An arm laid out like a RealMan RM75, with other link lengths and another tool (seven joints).
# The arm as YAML. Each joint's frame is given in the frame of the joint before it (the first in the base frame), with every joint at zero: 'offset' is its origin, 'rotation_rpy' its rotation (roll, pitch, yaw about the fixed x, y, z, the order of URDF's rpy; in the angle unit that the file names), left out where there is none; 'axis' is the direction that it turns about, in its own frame. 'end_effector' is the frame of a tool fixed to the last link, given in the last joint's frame.
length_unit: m
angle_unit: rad
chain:
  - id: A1
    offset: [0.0, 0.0, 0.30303]
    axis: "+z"
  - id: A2
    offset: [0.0, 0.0, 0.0]
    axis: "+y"
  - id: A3
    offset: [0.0, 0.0, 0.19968]
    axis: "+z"
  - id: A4
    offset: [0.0, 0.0, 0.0]
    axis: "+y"
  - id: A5
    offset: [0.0, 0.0, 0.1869]
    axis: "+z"
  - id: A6
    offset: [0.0, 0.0, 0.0]
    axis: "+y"
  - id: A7
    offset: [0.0, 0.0, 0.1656]
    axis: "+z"
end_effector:
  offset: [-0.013, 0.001, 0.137]
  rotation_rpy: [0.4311, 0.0, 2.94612]
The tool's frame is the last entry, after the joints.
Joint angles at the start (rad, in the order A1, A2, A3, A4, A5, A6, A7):
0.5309, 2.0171, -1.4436, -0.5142, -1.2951, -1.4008, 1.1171
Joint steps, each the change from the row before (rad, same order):
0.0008, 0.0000, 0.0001, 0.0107, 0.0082, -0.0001, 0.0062
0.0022, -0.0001, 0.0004, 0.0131, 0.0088, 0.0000, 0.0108
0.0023, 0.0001, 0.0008, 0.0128, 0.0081, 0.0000, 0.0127
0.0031, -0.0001, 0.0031, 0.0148, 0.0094, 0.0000, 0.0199
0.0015, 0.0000, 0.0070, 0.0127, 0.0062, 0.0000, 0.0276
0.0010, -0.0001, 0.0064, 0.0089, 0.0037, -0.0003, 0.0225
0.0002, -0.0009, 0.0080, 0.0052, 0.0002, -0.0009, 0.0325
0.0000, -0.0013, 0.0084, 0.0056, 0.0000, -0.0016, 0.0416
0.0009, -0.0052, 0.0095, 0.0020, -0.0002, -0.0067, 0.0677
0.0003, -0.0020, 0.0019, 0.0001, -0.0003, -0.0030, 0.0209
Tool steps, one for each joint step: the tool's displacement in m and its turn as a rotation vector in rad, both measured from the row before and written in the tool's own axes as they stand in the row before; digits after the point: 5 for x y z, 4 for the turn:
-0.00040, 0.00076, -0.00086, -0.0058, 0.0103, 0.0140
-0.00049, 0.00103, -0.00093, -0.0061, 0.0127, 0.0193
-0.00047, 0.00106, -0.00088, -0.0059, 0.0133, 0.0207
-0.00012, 0.00188, -0.00154, -0.0086, 0.0183, 0.0278
-0.00011, 0.00231, -0.00225, -0.0106, 0.0211, 0.0337
0.00011, 0.00183, -0.00185, -0.0081, 0.0166, 0.0262
0.00028, 0.00183, -0.00217, -0.0072, 0.0183, 0.0323
0.00029, 0.00184, -0.00241, -0.0070, 0.0225, 0.0407
0.00206, 0.00174, -0.00342, -0.0039, 0.0324, 0.0582
0.00062, 0.00011, -0.00086, 0.0005, 0.0091, 0.0175

